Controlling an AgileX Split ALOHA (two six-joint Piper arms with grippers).
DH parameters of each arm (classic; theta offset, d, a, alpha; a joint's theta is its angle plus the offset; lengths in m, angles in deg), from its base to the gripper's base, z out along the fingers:
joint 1: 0 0.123 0 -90
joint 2: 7.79 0 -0.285 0
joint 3: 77.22 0 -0.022 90
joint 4: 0 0.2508 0 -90
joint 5: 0 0 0.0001 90
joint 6: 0 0.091 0 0
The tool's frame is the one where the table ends.
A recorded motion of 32 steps. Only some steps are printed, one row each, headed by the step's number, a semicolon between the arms.
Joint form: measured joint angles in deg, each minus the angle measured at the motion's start. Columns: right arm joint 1, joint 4, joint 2, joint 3, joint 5, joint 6; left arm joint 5, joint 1, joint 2, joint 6, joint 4, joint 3.
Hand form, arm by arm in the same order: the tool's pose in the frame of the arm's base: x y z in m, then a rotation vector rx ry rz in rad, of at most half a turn. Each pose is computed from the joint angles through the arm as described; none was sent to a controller.
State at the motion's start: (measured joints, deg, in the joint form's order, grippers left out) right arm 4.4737 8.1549 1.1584 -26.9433 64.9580 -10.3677; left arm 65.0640 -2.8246 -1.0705 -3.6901 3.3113 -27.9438
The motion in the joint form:
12: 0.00 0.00 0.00 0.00 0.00 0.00; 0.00 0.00 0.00 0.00 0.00 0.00
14: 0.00 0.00 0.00 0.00 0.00 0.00; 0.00 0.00 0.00 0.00 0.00 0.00
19: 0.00 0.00 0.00 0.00 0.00 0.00; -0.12 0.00 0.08 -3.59 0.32 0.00
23: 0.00 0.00 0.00 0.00 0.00 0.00; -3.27 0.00 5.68 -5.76 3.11 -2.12
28: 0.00 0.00 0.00 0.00 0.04 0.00; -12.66 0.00 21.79 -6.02 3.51 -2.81
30: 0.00 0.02 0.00 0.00 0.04 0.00; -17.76 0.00 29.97 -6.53 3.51 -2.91
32: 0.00 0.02 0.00 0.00 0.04 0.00; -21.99 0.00 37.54 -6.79 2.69 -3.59
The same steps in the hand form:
12: -0.0034 0.0115 0.2641 -0.2876 2.1409 0.1150; -0.0094 0.0052 0.2679 -0.0215 2.1113 0.0020
14: -0.0034 0.0115 0.2641 -0.2876 2.1409 0.1150; -0.0094 0.0052 0.2679 -0.0215 2.1113 0.0020
19: -0.0034 0.0115 0.2641 -0.2876 2.1409 0.1150; -0.0091 0.0057 0.2681 -0.0880 2.1087 -0.0288
23: -0.0034 0.0115 0.2641 -0.2876 2.1409 0.1150; 0.0046 0.0088 0.2832 -0.1247 2.1087 0.0082
28: -0.0034 0.0115 0.2640 -0.2878 2.1416 0.1150; 0.0586 0.0057 0.2905 -0.1043 2.2140 0.0240
30: -0.0035 0.0115 0.2640 -0.2878 2.1416 0.1155; 0.0873 0.0037 0.2869 -0.1007 2.2663 0.0217
32: -0.0035 0.0115 0.2640 -0.2878 2.1416 0.1155; 0.1133 0.0009 0.2823 -0.1021 2.3143 0.0040

